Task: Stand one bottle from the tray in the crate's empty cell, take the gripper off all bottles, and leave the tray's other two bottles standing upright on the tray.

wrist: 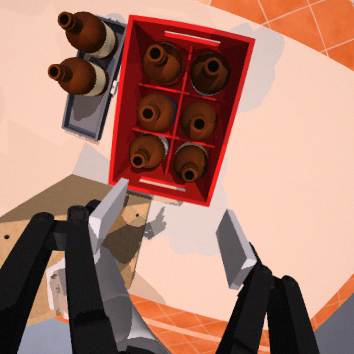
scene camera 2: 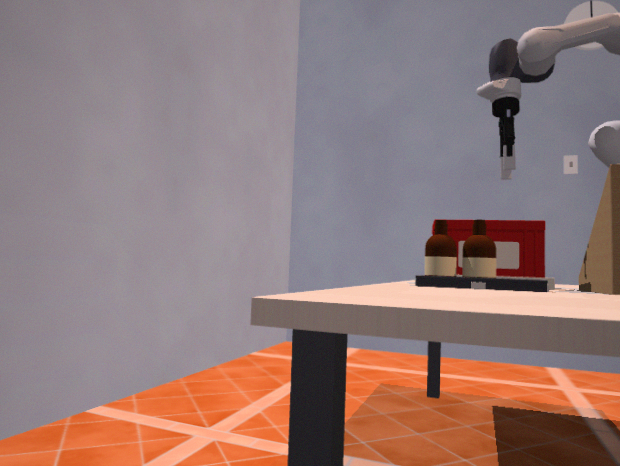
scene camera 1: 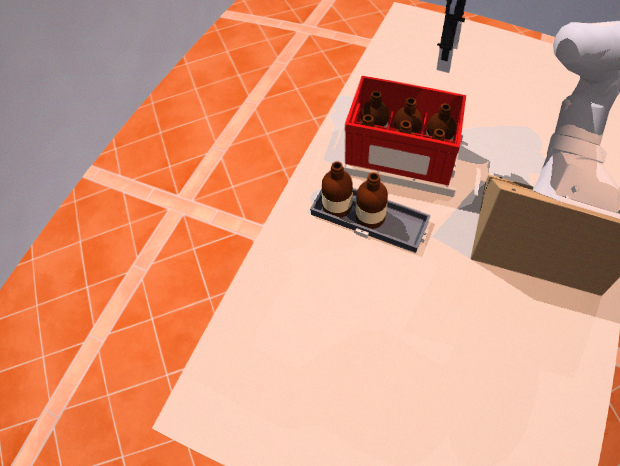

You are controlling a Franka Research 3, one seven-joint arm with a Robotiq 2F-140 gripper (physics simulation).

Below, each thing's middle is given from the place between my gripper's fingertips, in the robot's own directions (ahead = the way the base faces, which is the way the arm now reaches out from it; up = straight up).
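The brown bottle [wrist: 190, 163] is 240 mm below my hand, and it's also 20 mm behind it and 20 mm to the right of it.
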